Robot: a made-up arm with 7 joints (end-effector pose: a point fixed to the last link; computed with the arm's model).
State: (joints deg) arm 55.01 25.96 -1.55 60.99 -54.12 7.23 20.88
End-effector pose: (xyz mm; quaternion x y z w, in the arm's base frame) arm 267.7 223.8 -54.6 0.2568 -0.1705 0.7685 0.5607
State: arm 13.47 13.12 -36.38 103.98 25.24 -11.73 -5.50
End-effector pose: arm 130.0 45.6 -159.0 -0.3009 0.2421 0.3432 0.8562
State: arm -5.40 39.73 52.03 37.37 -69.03 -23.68 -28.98
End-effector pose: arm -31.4 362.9 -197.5 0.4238 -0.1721 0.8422 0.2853
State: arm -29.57 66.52 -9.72 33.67 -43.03 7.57 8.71
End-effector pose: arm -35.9 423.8 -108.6 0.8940 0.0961 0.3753 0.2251
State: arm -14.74 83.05 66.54 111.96 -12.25 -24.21 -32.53
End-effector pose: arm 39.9 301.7 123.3 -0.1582 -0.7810 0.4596 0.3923
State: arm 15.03 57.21 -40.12 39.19 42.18 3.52 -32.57
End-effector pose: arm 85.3 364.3 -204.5 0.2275 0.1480 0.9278 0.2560
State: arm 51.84 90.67 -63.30 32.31 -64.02 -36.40 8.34
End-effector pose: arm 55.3 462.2 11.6 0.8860 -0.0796 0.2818 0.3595
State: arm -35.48 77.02 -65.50 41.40 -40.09 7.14 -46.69
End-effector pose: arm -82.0 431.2 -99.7 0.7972 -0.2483 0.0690 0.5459
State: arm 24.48 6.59 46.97 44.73 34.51 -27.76 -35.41
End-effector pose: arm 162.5 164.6 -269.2 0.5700 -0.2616 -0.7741 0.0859
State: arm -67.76 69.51 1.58 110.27 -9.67 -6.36 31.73
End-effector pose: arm 8.0 274.8 -69.6 0.5678 0.2564 0.1127 0.7741
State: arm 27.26 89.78 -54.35 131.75 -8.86 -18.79 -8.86
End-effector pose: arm 87.9 238.7 -43.8 0.2064 -0.3007 0.2358 0.9008
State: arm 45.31 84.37 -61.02 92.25 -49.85 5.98 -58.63
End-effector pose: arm 157.4 315.9 -62.0 0.1810 -0.7563 0.4534 0.4355
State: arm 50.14 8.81 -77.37 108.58 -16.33 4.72 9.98
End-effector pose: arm 157.3 -24.3 -88.8 0.0358 -0.2925 0.0471 0.9544
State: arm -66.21 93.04 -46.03 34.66 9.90 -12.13 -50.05
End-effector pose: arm -18.1 478.5 22.8 0.8372 -0.1751 0.3360 0.3944
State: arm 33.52 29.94 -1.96 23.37 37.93 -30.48 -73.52
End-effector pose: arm 186.4 260.8 -262.8 0.3583 -0.0746 -0.9202 0.1388
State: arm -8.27 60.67 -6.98 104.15 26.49 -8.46 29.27
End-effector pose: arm 93.1 272.0 -97.4 0.1641 0.1304 0.3749 0.9030
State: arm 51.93 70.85 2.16 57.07 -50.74 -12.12 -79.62
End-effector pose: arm 139.8 413.4 19.9 0.1297 0.7668 -0.6266 0.0504
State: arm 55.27 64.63 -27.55 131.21 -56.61 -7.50 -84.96
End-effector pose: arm 137.1 175.2 27.8 -0.5608 -0.7790 0.1739 0.2202
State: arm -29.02 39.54 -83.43 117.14 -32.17 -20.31 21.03
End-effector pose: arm -86.0 91.5 -148.5 0.0897 0.2105 -0.2224 0.9477
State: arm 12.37 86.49 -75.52 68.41 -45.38 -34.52 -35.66
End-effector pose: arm 51.0 398.0 -108.4 0.5431 -0.2172 0.1729 0.7925
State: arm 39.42 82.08 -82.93 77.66 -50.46 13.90 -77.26
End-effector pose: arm 127.5 351.1 -139.7 0.2428 -0.7380 0.3966 0.4890
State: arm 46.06 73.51 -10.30 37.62 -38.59 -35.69 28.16
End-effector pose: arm 91.0 445.0 -17.2 0.5456 -0.1552 0.6308 0.5294
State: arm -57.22 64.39 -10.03 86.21 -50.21 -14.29 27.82
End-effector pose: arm -20.8 305.7 -106.1 0.7550 0.0841 -0.0238 0.6498
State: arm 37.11 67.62 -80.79 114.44 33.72 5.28 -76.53
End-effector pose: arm 116.5 183.1 -154.6 0.0058 -0.0110 0.8001 0.5997
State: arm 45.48 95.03 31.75 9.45 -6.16 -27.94 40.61
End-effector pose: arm -67.4 485.9 -6.5 0.0370 -0.0800 0.9181 0.3864
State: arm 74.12 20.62 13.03 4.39 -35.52 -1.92 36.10
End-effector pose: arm 325.3 236.0 -127.9 0.1305 0.2813 0.6067 0.7319
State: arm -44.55 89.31 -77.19 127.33 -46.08 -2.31 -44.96
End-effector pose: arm -81.8 233.2 -58.3 0.2949 0.0777 0.1603 0.9388
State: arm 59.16 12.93 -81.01 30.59 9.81 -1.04 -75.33
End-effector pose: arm 315.1 108.4 -199.2 -0.0425 -0.3234 0.8075 0.4915
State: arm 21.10 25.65 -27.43 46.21 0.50 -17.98 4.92
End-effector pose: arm 153.8 211.2 -259.5 0.1586 0.1580 0.5975 0.7700
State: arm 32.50 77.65 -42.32 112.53 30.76 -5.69 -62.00
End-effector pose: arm 141.6 241.8 -66.0 -0.2080 -0.1695 0.7630 0.5881
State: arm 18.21 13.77 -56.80 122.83 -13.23 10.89 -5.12
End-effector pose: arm 92.2 16.3 -102.2 -0.1209 -0.0356 0.2921 0.9481
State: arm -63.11 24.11 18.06 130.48 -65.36 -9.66 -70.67
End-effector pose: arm -27.1 174.1 -65.3 -0.0004 -0.5161 0.6940 0.5019
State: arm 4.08 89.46 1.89 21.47 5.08 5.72 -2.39
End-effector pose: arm -7.7 482.4 24.9 0.3788 -0.0045 0.9220 0.0798
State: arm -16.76 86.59 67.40 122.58 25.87 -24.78 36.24
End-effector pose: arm 39.1 277.6 132.7 0.1985 -0.5732 0.2740 0.7463
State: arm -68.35 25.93 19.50 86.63 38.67 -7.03 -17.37
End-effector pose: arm -139.6 228.9 -124.5 0.1222 0.4199 0.8624 0.2552
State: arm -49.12 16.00 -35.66 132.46 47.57 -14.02 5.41
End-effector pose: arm -59.7 47.4 -96.1 -0.3715 0.6553 0.2673 0.6009
